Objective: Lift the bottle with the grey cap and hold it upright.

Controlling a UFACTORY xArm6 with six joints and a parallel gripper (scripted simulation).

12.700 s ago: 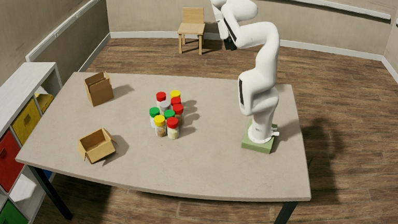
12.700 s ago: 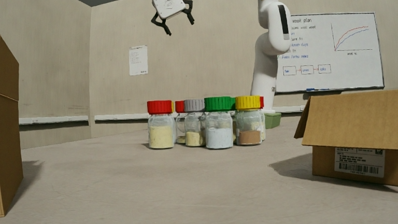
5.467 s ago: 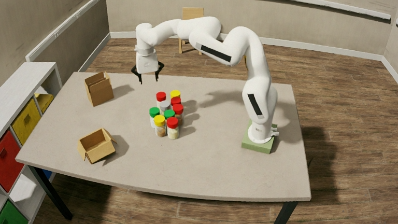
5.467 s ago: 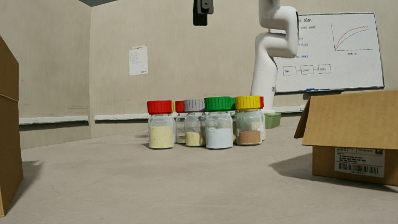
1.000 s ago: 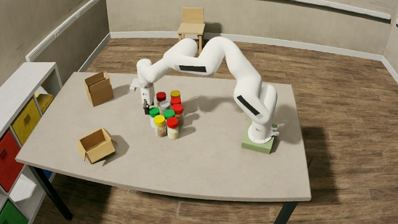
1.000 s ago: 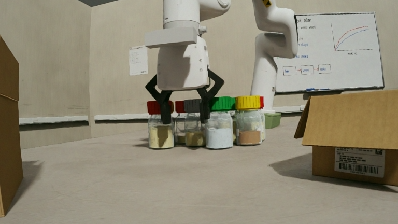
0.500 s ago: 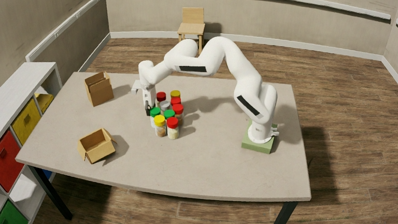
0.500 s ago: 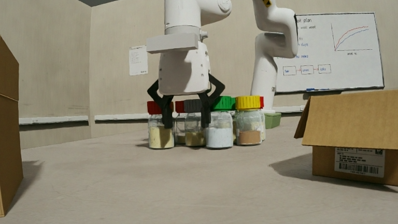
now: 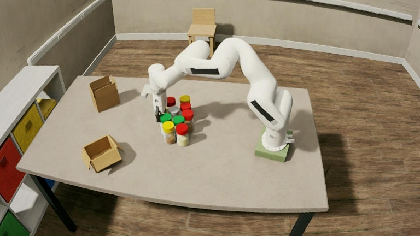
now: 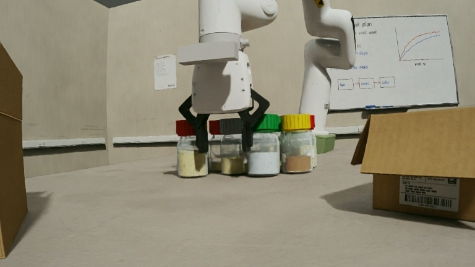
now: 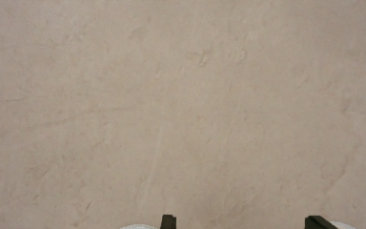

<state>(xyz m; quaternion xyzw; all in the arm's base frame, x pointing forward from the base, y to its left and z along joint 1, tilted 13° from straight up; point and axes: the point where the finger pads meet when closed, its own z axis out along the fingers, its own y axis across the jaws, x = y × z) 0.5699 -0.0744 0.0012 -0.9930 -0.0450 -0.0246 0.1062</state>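
The grey-capped bottle lies 70 mm behind my hand, 10 mm to the right of it and 10 mm below it. From my hand the other things lie so: red-capped bottle (110 mm behind, 50 mm to the right, 10 mm below).
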